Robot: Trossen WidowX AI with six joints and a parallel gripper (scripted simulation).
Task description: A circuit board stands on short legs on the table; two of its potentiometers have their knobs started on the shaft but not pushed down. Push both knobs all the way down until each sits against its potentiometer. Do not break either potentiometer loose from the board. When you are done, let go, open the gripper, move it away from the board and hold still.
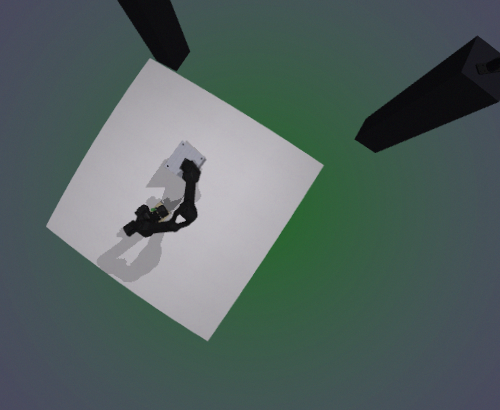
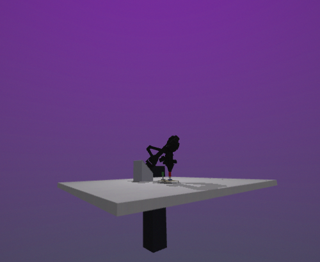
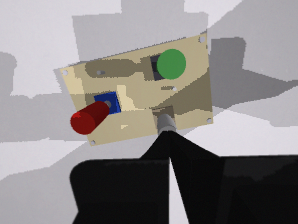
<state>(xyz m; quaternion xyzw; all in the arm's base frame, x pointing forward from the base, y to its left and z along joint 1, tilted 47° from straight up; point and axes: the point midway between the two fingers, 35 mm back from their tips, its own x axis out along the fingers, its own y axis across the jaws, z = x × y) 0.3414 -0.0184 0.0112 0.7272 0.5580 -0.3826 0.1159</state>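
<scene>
Right now my gripper tip is 2 cm above the white knob. From my gripper tip the other things lie so: red knob 5 cm ahead, 4 cm to the right, 1 cm below.
</scene>
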